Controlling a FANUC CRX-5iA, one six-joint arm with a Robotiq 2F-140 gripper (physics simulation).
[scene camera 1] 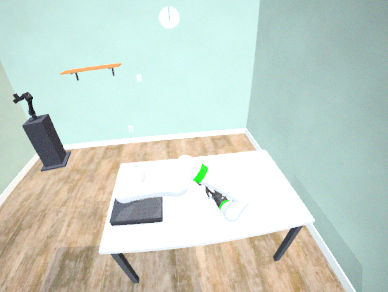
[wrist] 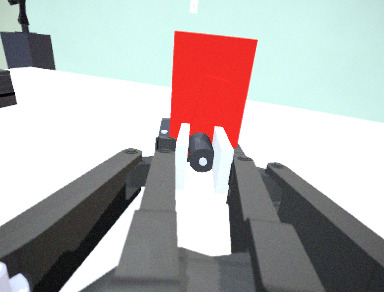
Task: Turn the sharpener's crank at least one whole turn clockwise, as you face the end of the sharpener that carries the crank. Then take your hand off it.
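Places are measured from the arm's base along level axes (x back, y up, z left), in metres.
Pixels of known places: gripper, fingertip midpoint: (wrist: pixel 200 140).
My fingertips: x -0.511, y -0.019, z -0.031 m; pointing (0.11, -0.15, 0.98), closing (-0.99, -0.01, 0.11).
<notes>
Behind a point stands the place of what it marks.
The sharpener's red body (wrist: pixel 214 82) {x -0.517, y 0.035, z -0.027 m} stands upright beyond the fingers in the wrist view, with part of its dark base (wrist: pixel 165 125) {x -0.451, y -0.048, z 0.073 m} showing at its lower left. In the scene view the sharpener cannot be made out behind the arm. The crank's black knob (wrist: pixel 201 150) {x -0.515, y -0.012, z -0.064 m}, a short cylinder with a light dot on its end, sits in front of the red body's lower part. My gripper (wrist: pixel 200 140) {x -0.511, y -0.018, z -0.031 m} (scene camera 1: pixel 205 189) {x -0.511, y -0.018, z -0.031 m} is shut on the knob, with one white fingertip pad on each side of it. The crank's arm behind the knob is hidden.
The white arm (scene camera 1: pixel 155 192) {x -0.109, y 0.317, z -0.315 m} stretches over the white table (scene camera 1: pixel 270 212) {x -0.863, y -0.056, z -0.447 m}. A dark flat box (scene camera 1: pixel 137 211) {x 0.047, y 0.001, z -0.162 m} lies at the table's left front. A dark pedestal (scene camera 1: pixel 46 141) (wrist: pixel 31 50) stands beyond the table. An orange shelf (scene camera 1: pixel 92 68) hangs on the wall.
</notes>
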